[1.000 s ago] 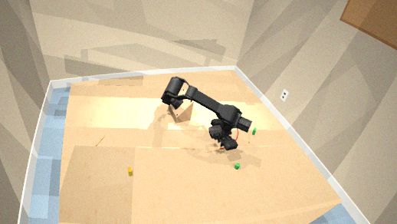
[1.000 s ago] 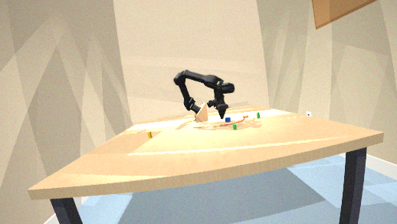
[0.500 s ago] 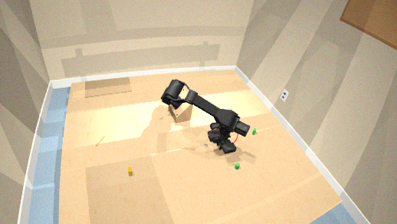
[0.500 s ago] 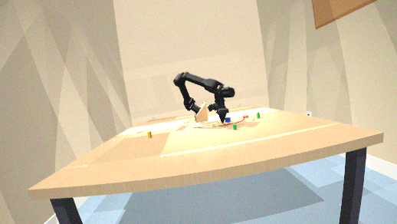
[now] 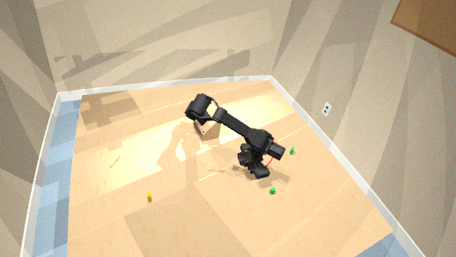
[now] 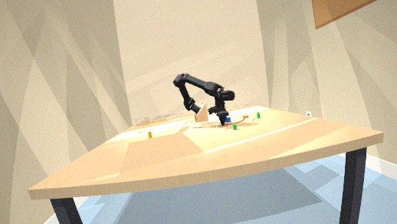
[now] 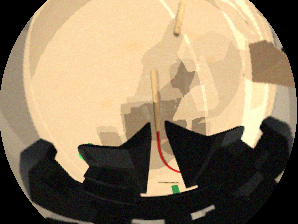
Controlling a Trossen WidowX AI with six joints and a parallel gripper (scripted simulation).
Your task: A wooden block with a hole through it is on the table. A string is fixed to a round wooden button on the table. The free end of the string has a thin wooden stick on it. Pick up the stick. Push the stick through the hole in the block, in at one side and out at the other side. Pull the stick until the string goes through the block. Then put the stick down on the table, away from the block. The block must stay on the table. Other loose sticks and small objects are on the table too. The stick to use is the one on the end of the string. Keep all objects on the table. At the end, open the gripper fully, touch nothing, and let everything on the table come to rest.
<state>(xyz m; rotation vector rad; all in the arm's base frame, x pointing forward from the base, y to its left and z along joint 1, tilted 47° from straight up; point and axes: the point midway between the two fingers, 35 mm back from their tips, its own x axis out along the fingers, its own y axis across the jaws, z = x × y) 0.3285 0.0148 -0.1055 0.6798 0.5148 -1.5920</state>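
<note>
My gripper tip is 8 cm past the blue cube, 7 cm to the right of it and 1 cm below it. Also, from my gripper tip: thin wooden stick (1 cm to the right); round wooden button (12 cm behind, 22 cm to the left, 1 cm above); yellow piece (2 cm behind, 46 cm to the right, 2 cm above).
</note>
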